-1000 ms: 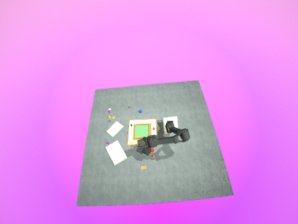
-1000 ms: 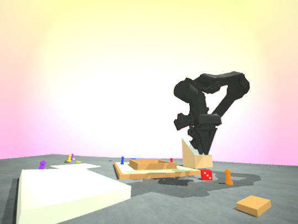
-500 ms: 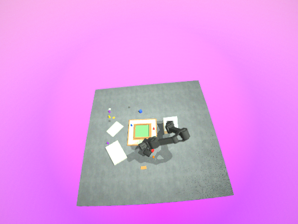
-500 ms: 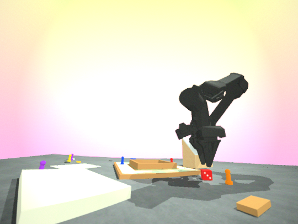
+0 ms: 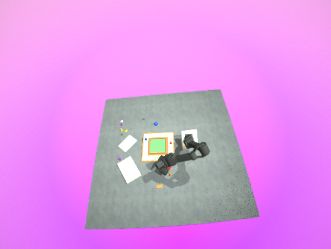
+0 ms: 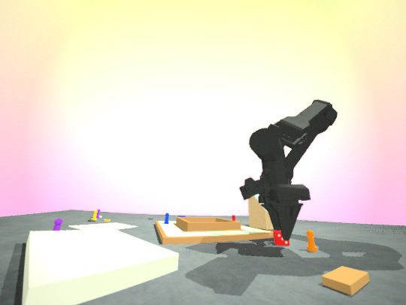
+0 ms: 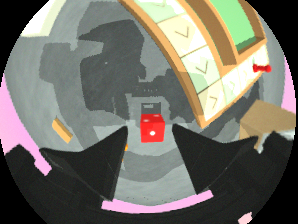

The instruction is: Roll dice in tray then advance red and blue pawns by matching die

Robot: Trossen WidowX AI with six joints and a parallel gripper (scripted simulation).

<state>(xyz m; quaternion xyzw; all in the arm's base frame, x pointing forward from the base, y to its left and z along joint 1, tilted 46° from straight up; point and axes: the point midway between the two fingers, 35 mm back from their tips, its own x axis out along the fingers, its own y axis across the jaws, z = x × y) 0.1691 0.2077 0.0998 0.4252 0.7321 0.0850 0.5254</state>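
Right now my gripper tip is 1 cm past the orange pawn and 6 cm to the right of it. The rest, counted from my gripper tip: red pawn 2 cm behind, 22 cm to the right, 1 cm above; blue pawn 21 cm ahead, 27 cm to the right, 1 cm above.
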